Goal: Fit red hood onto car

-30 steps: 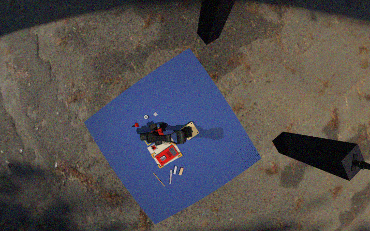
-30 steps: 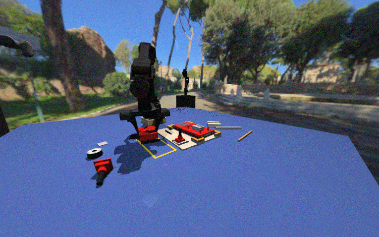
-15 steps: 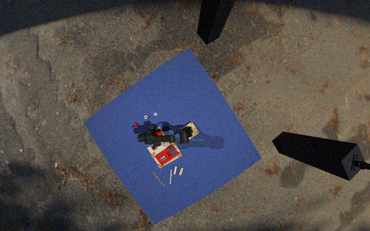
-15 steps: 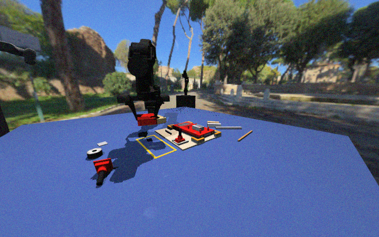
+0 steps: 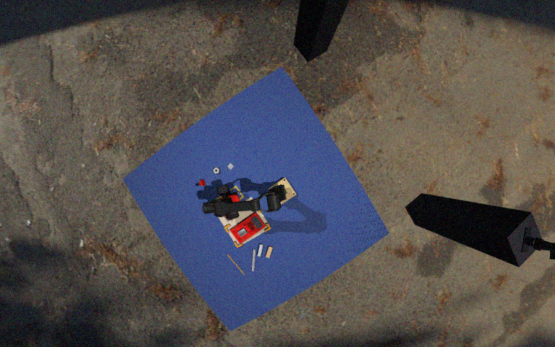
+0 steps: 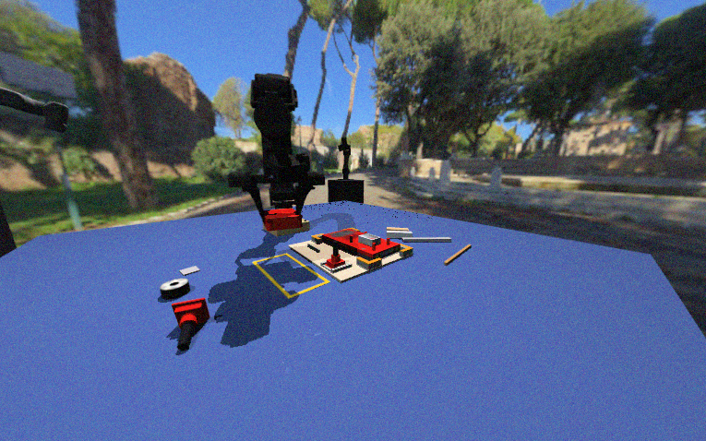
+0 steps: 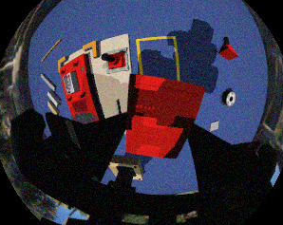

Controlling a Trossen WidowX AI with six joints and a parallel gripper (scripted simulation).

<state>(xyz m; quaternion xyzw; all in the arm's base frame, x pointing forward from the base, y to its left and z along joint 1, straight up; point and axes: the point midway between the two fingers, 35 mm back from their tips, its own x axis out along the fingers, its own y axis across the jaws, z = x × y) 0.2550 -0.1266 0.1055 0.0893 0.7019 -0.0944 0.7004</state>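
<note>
Right now my gripper tip is 80 mm short of the grey engine block, 210 mm to the right of it and 80 mm above it. The rest, counted from my gripper tip: red hood (right at my gripper tip); grey plate (90 mm behind, 170 mm to the right, 100 mm below); wooden stick (250 mm ahead, 360 mm to the left, 100 mm below).
</note>
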